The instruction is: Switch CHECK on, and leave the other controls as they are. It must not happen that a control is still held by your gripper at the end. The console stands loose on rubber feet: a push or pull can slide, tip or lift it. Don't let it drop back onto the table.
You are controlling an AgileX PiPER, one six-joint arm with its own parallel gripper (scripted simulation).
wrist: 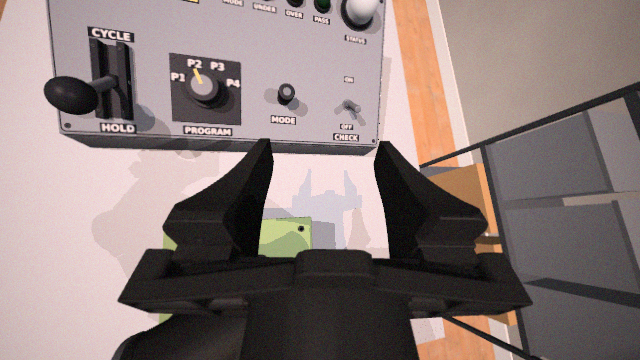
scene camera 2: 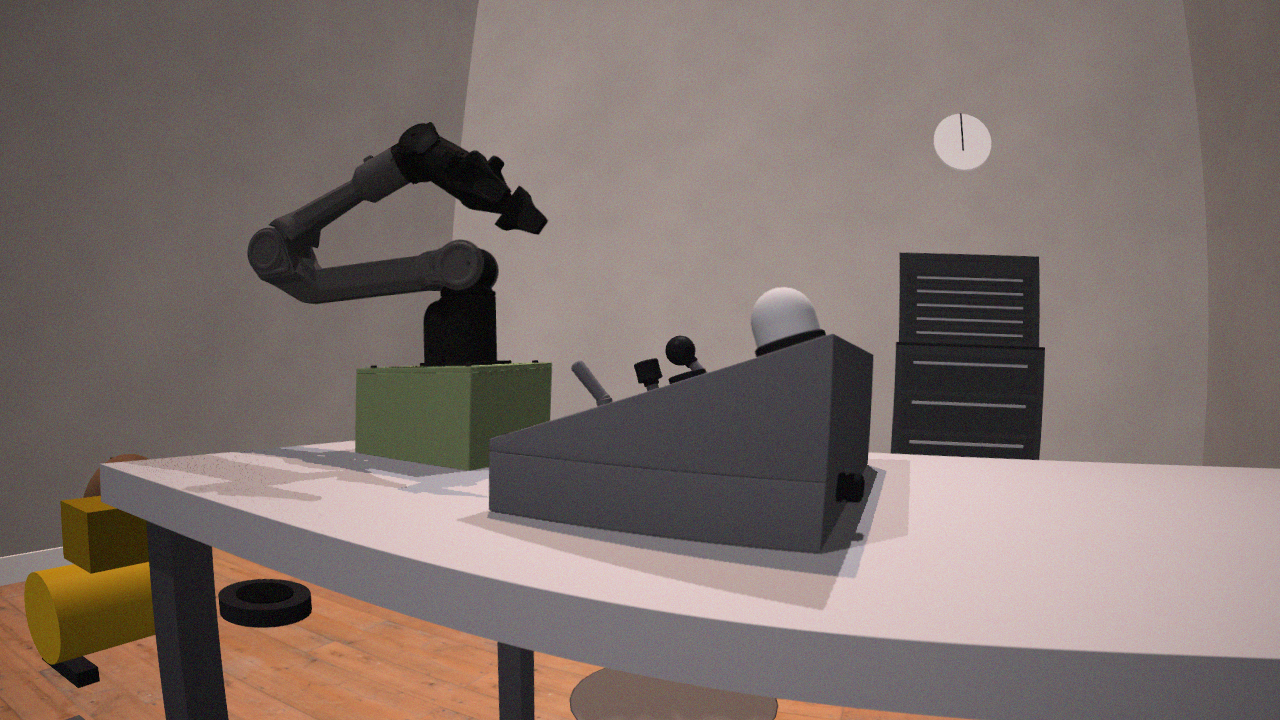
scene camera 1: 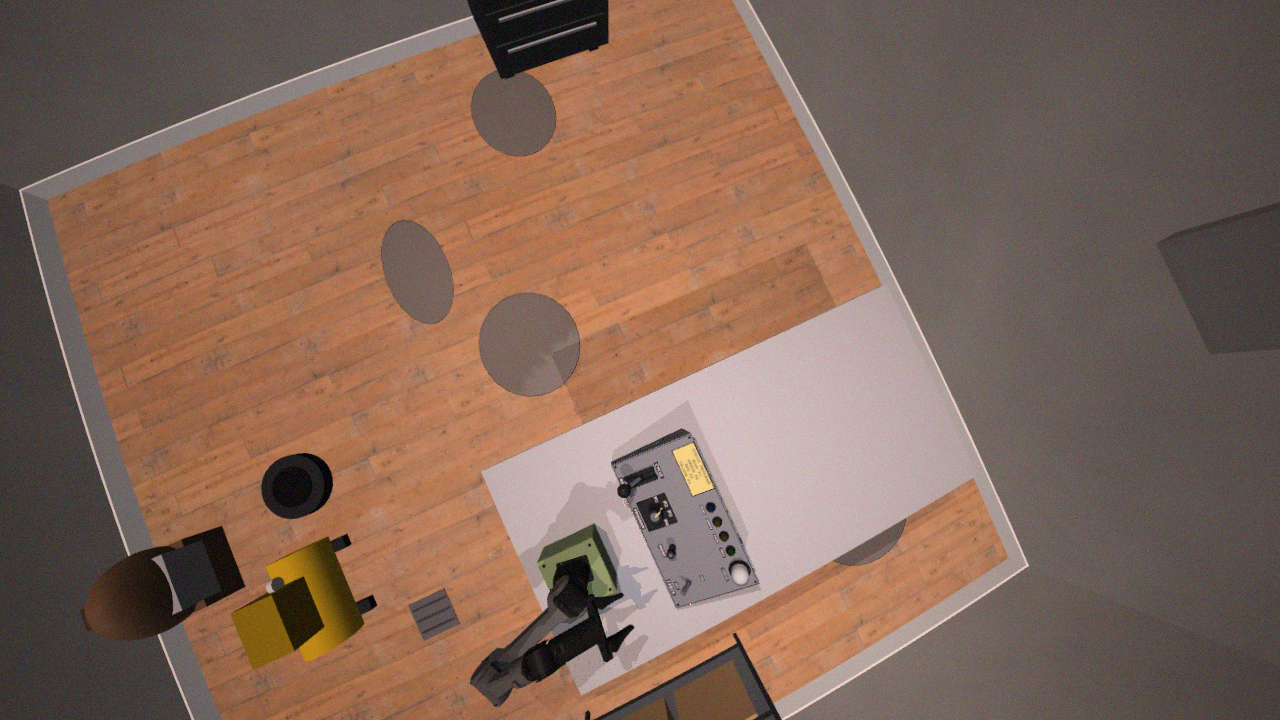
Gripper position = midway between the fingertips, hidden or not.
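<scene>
Grey console [scene camera 1: 680, 482], [scene camera 2: 750, 454] and [wrist: 329, 59]. The same views show my gripper [scene camera 1: 627, 610], [scene camera 2: 523, 212] and [wrist: 324, 151].
</scene>
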